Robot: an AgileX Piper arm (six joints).
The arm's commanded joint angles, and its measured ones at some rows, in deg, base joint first. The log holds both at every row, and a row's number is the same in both.
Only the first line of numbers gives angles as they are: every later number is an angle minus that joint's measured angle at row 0.
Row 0, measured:
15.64, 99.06, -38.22, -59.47, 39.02, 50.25
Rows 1 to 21, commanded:
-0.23, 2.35, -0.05, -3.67, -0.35, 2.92
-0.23, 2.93, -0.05, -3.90, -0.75, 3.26
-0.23, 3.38, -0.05, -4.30, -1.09, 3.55
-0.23, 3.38, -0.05, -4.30, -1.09, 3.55
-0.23, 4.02, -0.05, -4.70, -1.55, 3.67
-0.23, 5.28, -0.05, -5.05, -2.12, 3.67
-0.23, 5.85, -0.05, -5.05, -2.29, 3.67
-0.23, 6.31, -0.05, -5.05, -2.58, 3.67
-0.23, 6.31, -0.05, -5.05, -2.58, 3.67
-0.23, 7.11, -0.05, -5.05, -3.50, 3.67
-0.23, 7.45, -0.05, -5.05, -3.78, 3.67
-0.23, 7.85, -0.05, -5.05, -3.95, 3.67
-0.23, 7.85, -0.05, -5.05, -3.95, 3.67
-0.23, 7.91, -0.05, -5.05, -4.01, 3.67
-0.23, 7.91, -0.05, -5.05, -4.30, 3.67
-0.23, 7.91, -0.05, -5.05, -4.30, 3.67
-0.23, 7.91, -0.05, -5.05, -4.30, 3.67
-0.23, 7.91, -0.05, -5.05, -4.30, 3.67
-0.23, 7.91, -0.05, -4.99, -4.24, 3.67
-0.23, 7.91, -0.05, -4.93, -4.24, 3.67
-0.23, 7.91, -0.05, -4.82, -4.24, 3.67
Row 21, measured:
0.00, 7.62, -0.05, -4.30, -4.13, 3.09
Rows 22 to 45, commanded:
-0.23, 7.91, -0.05, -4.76, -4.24, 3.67
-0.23, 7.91, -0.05, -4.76, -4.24, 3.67
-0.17, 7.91, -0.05, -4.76, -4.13, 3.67
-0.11, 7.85, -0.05, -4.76, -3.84, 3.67
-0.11, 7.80, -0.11, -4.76, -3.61, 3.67
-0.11, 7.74, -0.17, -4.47, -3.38, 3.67
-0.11, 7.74, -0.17, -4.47, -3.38, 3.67
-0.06, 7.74, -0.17, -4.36, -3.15, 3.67
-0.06, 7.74, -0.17, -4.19, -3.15, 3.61
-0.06, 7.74, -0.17, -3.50, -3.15, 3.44
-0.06, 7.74, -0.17, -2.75, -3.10, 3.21
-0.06, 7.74, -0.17, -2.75, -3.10, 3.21
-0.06, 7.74, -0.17, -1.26, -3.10, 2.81
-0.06, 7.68, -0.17, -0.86, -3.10, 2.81
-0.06, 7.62, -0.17, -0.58, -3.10, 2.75
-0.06, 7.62, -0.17, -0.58, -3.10, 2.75
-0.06, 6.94, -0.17, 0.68, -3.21, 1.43
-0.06, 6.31, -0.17, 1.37, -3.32, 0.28
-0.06, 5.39, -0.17, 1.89, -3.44, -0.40
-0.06, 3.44, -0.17, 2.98, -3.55, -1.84
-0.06, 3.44, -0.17, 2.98, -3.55, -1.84
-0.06, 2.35, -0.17, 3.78, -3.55, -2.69
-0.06, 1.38, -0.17, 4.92, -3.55, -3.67
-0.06, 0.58, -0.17, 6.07, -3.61, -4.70
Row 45, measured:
0.00, 3.33, -0.17, 3.38, -3.84, -1.66
